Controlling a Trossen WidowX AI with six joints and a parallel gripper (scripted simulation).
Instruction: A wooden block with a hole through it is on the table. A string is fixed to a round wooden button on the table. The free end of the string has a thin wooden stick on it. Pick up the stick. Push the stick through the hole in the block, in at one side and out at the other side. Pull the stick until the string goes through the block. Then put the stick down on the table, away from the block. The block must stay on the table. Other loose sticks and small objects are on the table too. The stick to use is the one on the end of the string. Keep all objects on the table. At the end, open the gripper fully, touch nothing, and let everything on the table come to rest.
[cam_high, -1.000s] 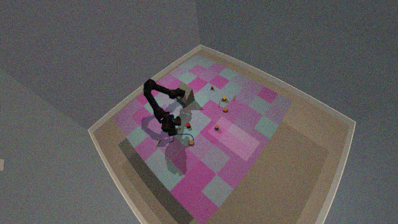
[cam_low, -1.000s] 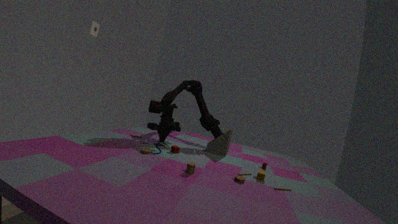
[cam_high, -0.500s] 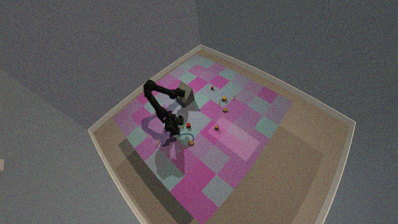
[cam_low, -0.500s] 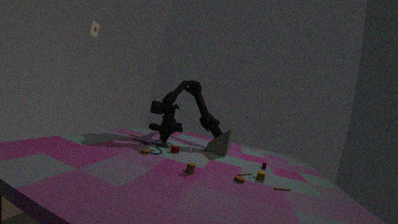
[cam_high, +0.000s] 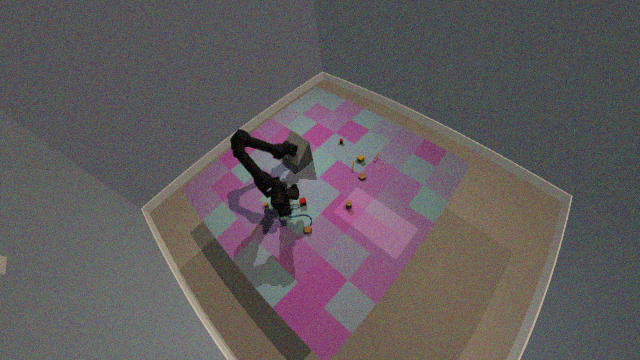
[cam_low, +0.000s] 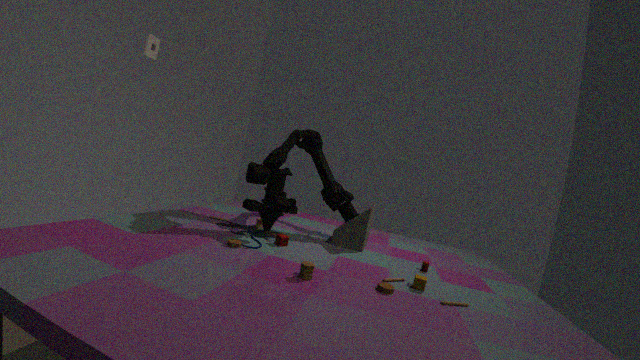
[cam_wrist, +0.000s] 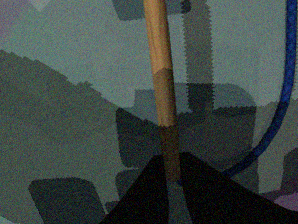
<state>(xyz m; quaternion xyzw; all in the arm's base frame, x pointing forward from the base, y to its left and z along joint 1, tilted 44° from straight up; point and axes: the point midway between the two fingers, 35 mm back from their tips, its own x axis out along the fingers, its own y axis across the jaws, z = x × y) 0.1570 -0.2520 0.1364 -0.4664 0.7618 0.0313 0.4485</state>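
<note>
The red block is 70 mm to the left of my gripper tip and 60 mm ahead of it. The rest, counted from my gripper tip: yellow cube 480 mm to the left, 170 mm ahead.
</note>
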